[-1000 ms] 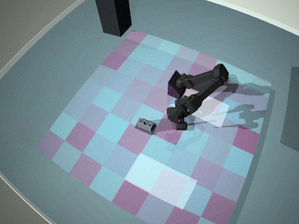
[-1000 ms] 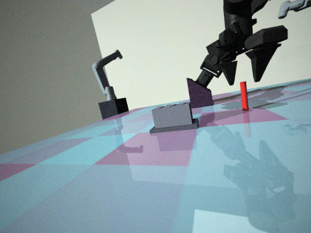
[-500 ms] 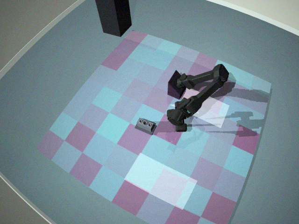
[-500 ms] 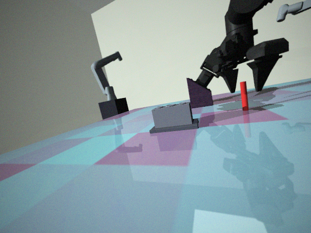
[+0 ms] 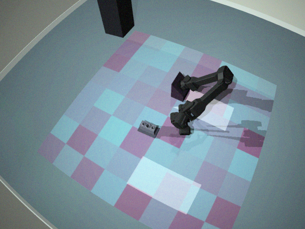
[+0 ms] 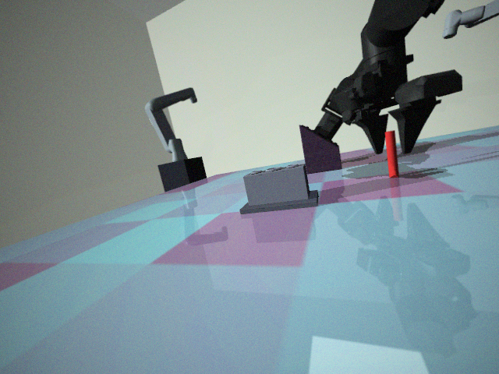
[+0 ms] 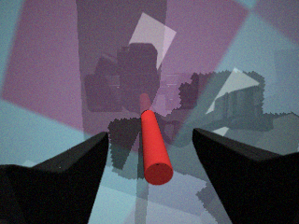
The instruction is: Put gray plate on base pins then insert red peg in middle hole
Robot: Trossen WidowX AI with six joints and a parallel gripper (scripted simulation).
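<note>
The red peg lies right at my gripper tip. The rest, counted from my gripper tip: dark base 18 cm to the right, 10 cm ahead, 3 cm below; gray plate 18 cm to the right, 10 cm ahead.
</note>
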